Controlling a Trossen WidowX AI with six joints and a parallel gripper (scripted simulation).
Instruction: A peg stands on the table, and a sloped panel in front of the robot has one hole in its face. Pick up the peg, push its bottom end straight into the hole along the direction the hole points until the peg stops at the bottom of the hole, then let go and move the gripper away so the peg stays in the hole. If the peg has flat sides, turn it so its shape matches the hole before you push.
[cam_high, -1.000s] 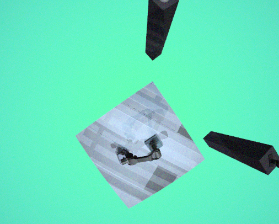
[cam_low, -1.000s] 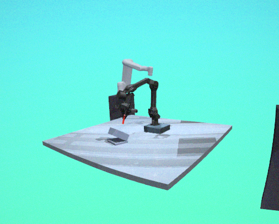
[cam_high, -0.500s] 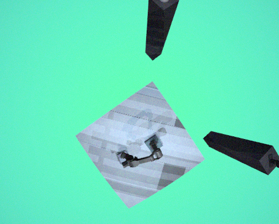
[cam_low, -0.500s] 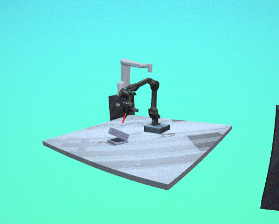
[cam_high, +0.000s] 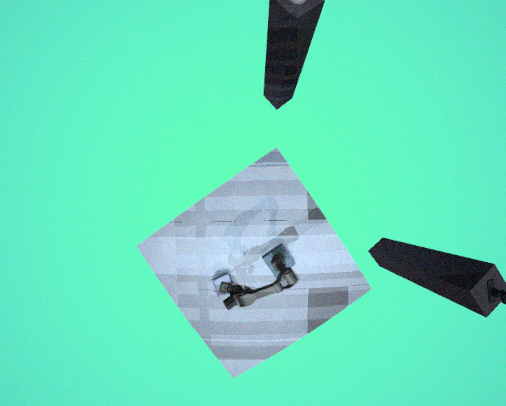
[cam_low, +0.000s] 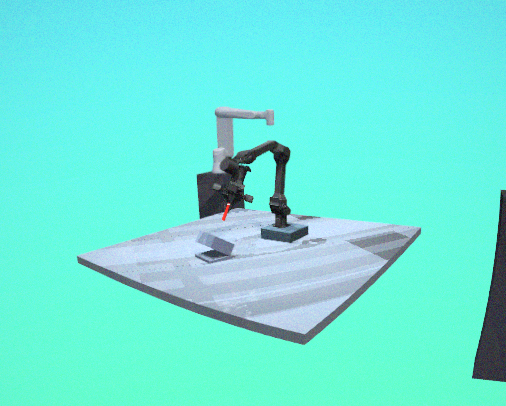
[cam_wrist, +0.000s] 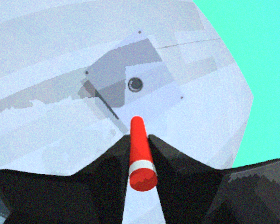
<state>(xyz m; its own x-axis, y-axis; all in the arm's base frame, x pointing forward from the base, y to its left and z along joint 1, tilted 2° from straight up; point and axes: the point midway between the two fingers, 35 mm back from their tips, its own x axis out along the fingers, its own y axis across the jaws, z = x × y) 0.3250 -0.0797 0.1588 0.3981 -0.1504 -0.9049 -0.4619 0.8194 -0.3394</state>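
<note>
My gripper tip is now 12 cm above the sloped grey panel, 8 cm short of it and 1 cm to the left of it. Also, from my gripper tip: flat base plate (18 cm below, 10 cm ahead, 2 cm to the right); then red peg (1 cm behind, 1 cm above).
</note>
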